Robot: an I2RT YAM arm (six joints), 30 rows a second.
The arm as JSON. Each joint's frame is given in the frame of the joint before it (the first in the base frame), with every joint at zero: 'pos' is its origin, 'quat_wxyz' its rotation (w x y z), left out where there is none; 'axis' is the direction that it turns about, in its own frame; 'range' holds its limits. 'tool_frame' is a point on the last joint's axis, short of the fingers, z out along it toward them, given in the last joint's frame.
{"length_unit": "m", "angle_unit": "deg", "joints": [
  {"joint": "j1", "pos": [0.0, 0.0, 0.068], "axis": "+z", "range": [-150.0, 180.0]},
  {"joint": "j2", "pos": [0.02, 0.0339, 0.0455], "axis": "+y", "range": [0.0, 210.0]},
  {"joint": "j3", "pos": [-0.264, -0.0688, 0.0], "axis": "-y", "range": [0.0, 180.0]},
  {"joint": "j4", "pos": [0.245, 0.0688, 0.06], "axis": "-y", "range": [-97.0, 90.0]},
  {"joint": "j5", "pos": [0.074, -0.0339, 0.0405], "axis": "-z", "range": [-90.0, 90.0]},
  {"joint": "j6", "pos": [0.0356, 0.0, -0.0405], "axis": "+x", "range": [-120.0, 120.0]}
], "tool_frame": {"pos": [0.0, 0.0, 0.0], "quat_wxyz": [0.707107, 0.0, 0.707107, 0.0]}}
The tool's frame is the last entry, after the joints.
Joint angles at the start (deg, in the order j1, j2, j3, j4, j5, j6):
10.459 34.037 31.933 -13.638 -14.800 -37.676
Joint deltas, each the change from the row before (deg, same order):
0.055 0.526 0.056 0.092 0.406 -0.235
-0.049 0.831 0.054 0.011 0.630 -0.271
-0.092 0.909 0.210 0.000 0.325 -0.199
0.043 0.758 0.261 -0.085 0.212 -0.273
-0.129 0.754 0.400 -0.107 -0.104 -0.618
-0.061 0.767 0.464 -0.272 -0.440 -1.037
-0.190 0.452 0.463 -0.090 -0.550 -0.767
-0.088 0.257 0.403 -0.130 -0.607 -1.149
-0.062 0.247 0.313 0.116 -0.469 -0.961
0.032 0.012 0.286 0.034 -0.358 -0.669
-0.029 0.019 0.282 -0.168 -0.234 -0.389
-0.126 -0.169 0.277 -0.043 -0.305 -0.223
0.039 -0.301 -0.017 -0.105 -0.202 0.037
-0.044 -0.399 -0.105 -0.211 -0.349 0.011
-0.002 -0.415 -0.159 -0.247 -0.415 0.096
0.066 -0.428 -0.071 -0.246 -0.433 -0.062
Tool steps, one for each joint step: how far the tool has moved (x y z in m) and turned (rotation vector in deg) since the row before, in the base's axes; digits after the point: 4 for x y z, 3 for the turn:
0.0016 0.0002 -0.0007 -0.383 0.253 -0.273
0.0026 0.0000 -0.0016 -0.551 0.610 -0.578
0.0027 0.0000 -0.0009 -0.394 0.591 -0.345
0.0021 0.0004 -0.0004 -0.406 0.453 -0.077
0.0021 0.0001 0.0004 -0.586 0.217 0.160
0.0019 0.0004 0.0004 -0.857 0.182 0.682
0.0012 0.0000 0.0016 -0.494 -0.197 0.574
0.0006 0.0002 0.0016 -0.783 -0.449 0.852
0.0007 0.0002 0.0015 -0.637 -0.551 0.686
-0.0001 0.0003 0.0018 -0.402 -0.565 0.580
-0.0001 0.0000 0.0014 -0.240 -0.246 0.313
-0.0006 -0.0003 0.0021 -0.026 -0.476 0.231
-0.0011 0.0001 0.0005 0.124 -0.150 0.220
-0.0014 -0.0002 0.0000 0.130 -0.059 0.285
-0.0015 0.0000 -0.0003 0.209 0.055 0.364
-0.0016 0.0002 0.0002 0.098 -0.115 0.496

